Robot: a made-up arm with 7 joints.
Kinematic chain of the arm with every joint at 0, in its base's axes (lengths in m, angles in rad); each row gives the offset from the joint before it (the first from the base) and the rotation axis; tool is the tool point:
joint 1: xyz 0 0 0 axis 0 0.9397 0.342
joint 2: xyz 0 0 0 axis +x
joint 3: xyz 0 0 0 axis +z
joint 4: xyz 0.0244 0 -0.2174 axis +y
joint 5: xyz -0.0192 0 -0.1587 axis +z
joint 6: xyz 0 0 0 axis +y
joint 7: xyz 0 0 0 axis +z
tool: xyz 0 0 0
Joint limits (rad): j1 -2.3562..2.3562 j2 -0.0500..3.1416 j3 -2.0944..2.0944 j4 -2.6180..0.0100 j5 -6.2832..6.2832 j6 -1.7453..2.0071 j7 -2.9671..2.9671
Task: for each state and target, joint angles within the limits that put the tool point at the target. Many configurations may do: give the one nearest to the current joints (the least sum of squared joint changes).
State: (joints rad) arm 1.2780 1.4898 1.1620 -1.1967 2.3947 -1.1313 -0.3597
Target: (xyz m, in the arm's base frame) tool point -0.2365 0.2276 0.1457
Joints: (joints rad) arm 1.8806 0.7915 1.4532 -0.8852 2.3947 -1.1313 -0.3597
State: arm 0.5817 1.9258 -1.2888 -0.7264 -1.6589 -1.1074 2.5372
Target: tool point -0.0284 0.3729 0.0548
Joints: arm 0.5723 1.8635 -1.2826 -0.3507 -1.6589 -1.1074 2.5372
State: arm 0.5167 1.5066 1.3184 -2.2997 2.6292 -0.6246 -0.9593
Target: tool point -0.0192 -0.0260 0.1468
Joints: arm -0.0185 2.3907 1.7079 -2.6163 2.6292 -0.6246 -0.9593
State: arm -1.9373 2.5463 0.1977 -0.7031 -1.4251 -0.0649 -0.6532
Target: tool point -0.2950 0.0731 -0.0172
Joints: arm -2.2747 2.9011 0.5023 -1.5241 -1.4251 -0.0649 -0.6532
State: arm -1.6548 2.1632 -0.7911 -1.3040 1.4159 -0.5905 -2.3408
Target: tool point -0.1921 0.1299 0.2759
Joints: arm -1.1699 2.9448 -0.3840 -0.8629 1.4159 -0.5905 -2.3408
